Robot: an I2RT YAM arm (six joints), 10 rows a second.
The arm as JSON. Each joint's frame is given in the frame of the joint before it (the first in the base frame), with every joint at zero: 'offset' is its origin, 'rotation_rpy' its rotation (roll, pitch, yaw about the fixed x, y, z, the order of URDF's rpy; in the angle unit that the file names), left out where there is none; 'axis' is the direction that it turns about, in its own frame. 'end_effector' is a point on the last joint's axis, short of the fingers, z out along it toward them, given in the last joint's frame.
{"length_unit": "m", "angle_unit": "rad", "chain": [
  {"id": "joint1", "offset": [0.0, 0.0, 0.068], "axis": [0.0, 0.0, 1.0]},
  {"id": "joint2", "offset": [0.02, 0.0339, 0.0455], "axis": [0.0, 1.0, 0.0]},
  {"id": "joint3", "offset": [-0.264, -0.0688, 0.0], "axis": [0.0, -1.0, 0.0]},
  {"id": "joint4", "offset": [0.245, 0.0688, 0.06], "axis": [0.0, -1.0, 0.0]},
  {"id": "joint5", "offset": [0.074, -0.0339, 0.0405], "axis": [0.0, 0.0, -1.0]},
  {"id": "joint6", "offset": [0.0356, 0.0, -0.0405], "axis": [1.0, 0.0, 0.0]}
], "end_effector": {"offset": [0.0, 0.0, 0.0], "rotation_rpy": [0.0, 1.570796, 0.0]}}
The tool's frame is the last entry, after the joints.
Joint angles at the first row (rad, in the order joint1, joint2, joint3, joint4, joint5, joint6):
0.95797, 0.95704, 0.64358, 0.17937, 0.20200, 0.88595
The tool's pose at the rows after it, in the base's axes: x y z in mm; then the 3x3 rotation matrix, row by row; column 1 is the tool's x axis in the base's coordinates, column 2 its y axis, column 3 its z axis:
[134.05 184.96 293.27], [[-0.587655 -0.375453 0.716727], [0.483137 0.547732 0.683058], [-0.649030 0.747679 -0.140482]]
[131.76 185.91 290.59], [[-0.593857 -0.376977 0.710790], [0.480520 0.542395 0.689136], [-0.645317 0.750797 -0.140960]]
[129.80 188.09 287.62], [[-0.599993 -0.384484 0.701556], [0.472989 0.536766 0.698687], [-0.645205 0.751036 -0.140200]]
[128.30 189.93 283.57], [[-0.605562 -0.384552 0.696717], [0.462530 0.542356 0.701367], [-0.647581 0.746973 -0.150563]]
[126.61 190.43 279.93], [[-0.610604 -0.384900 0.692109], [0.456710 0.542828 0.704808], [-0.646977 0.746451 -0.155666]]
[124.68 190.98 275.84], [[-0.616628 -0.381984 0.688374], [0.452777 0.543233 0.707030], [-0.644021 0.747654 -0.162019]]
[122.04 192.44 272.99], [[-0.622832 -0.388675 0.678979], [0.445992 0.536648 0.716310], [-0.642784 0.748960 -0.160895]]
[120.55 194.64 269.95], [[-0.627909 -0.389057 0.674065], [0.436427 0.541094 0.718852], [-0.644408 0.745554 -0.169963]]
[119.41 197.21 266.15], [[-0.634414 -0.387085 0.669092], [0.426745 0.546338 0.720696], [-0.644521 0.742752 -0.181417]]
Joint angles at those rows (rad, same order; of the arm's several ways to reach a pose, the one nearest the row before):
0.97662, 0.96330, 0.63836, 0.18071, 0.21310, 0.88662
0.98765, 0.96181, 0.62733, 0.18968, 0.21551, 0.89198
0.99989, 0.96655, 0.61704, 0.20553, 0.21437, 0.89188
1.01047, 0.97265, 0.60799, 0.20979, 0.21918, 0.89048
1.01816, 0.97255, 0.59569, 0.21663, 0.22090, 0.89206
1.02733, 0.97272, 0.58226, 0.22346, 0.22549, 0.89740
1.04055, 0.97399, 0.57083, 0.23733, 0.22537, 0.89892
1.05186, 0.98242, 0.56616, 0.24076, 0.23084, 0.89859
1.06244, 0.99451, 0.56107, 0.24575, 0.23587, 0.90044

